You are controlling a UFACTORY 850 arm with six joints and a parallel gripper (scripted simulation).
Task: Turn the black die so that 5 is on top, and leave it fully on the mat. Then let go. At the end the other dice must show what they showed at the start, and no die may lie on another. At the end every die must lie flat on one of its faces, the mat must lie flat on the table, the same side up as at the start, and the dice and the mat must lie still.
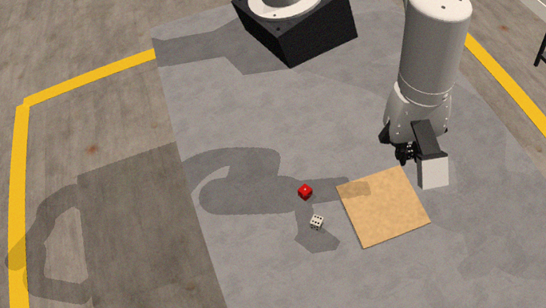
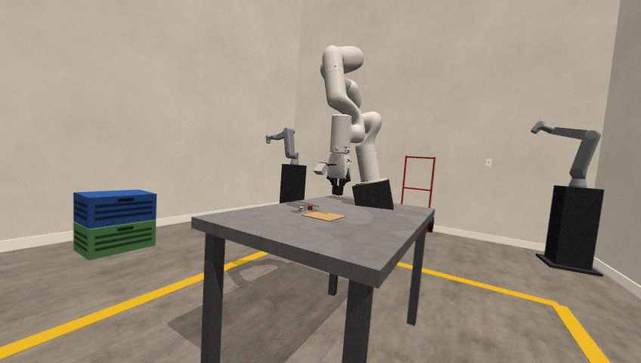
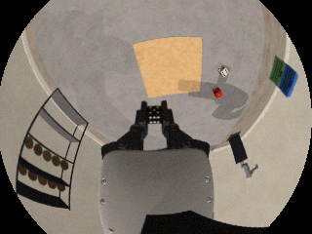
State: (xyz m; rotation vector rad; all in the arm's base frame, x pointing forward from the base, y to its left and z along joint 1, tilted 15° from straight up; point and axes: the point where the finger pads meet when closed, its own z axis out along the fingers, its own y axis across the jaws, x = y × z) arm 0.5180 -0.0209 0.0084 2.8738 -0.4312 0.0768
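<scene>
Right now the mat is 1 cm ahead of my hand, 5 cm to the right of it and 12 cm below it. Also, from my hand: white die (1 cm behind, 18 cm to the right, 11 cm below); then black die (1 cm behind, 1 cm below); then red die (8 cm behind, 16 cm to the right, 11 cm below).
</scene>
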